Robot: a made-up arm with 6 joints.
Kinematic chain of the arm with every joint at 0, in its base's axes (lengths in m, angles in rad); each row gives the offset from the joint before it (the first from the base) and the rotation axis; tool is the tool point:
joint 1: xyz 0 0 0.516 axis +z
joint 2: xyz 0 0 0 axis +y
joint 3: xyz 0 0 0.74 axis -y
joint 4: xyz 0 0 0 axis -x
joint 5: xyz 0.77 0 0 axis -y
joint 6: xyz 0 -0.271 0 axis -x
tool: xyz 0 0 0
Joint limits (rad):
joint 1: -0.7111..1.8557
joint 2: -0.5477..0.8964
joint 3: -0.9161..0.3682
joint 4: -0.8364..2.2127
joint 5: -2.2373..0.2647
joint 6: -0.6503..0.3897
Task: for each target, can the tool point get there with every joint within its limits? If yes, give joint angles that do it. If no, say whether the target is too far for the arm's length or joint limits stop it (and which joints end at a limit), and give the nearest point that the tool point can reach.
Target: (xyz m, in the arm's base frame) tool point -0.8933 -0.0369 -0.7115
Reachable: no: joint limits stop it (at a limit: joint 1, joint 2, joint 3, joint 4) | nearest point -0.3256 0.5345 0.1785 | short by 1.200 m
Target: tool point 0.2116 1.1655 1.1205
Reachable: yes | joints 1.5525 0.5331 0.2462 0.7924 -0.6430 0.0152
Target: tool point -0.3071 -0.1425 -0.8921
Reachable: no: joint limits stop it (at a limit: joint 1, joint 2, joint 4) | nearest point 0.1034 -0.3287 0.2351 | short by 1.214 m
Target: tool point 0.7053 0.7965 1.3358
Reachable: yes | joints 0.7506 0.3576 0.1991 1.9543 -0.9637 -0.4219
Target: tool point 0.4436 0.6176 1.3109
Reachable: yes | joints 1.0515 -0.0733 -0.3281 1.2766 -1.9004 -0.2991
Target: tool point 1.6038 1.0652 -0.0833
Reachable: no: too far | nearest point 1.0156 0.6746 0.4729 | short by 0.899 m
